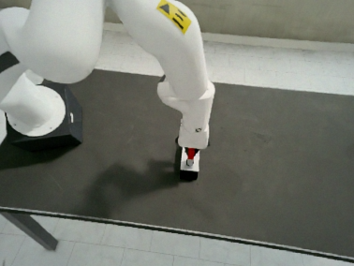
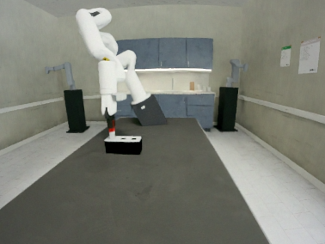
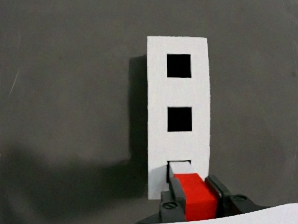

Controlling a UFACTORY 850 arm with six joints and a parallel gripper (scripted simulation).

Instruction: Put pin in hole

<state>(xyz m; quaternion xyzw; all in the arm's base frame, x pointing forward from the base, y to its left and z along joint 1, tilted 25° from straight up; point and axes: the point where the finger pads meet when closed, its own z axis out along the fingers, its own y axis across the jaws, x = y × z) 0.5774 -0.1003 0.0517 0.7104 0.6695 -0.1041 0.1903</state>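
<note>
My gripper is now 10 mm above the pin. Also, from my hand: block 60 mm to the left, 120 mm below.
</note>
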